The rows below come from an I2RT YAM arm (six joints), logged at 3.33 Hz.
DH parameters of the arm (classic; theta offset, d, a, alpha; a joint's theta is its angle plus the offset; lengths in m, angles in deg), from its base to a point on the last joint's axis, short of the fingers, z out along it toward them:
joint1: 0 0.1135 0.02 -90
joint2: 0 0 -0.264 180
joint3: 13.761 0 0.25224 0
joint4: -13.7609 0 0.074 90
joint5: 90 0 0 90
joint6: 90 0.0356 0 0
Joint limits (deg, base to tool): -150..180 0..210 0..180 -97..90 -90..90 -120..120
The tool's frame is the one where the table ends.
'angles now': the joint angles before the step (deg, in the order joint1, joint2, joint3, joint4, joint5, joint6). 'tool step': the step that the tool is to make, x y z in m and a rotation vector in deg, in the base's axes. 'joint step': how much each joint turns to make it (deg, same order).
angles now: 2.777 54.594 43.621 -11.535 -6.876 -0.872
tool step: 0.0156 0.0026 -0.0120 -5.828 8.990 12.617
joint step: -0.937 6.839 4.586 -9.326 -9.364 -11.442
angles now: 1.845 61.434 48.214 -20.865 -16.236 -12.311
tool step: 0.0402 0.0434 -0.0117 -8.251 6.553 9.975
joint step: 9.094 13.409 8.660 -4.310 3.949 -6.593
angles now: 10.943 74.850 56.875 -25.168 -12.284 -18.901
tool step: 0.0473 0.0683 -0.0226 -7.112 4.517 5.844
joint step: 10.361 16.830 11.624 -1.206 7.136 -0.601
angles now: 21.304 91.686 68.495 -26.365 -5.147 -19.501
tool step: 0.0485 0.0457 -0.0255 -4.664 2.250 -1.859
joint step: 4.036 15.470 13.344 -1.707 6.325 2.495
